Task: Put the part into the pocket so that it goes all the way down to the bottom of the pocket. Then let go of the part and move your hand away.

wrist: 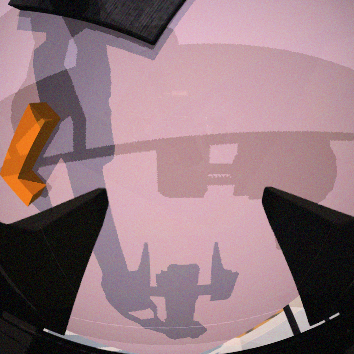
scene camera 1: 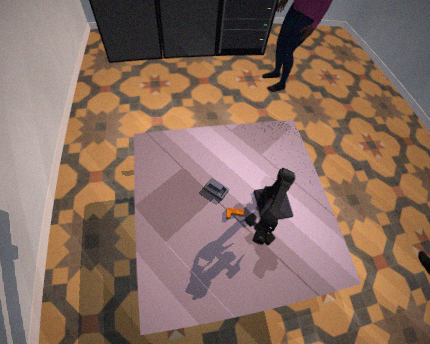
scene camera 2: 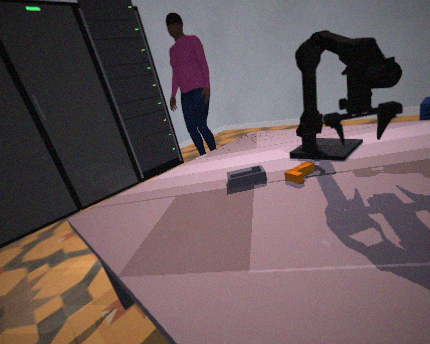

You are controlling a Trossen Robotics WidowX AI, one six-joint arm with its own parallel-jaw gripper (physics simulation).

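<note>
The part, an orange L-shaped piece, lies flat on the table. It is at the left edge of the wrist view, outside the fingers. The pocket is a recess in a grey block, which stands on the table a short way from the part. The recess looks empty. The block does not show in the wrist view. My gripper is wide open and empty, pointing down above the table. The part lies off to one side of it, beyond the left finger in the wrist view.
The arm's black base plate stands on the pink table, close to the part. Shadows of the arm fall across the table. Dark cabinets and a person are beyond the table.
</note>
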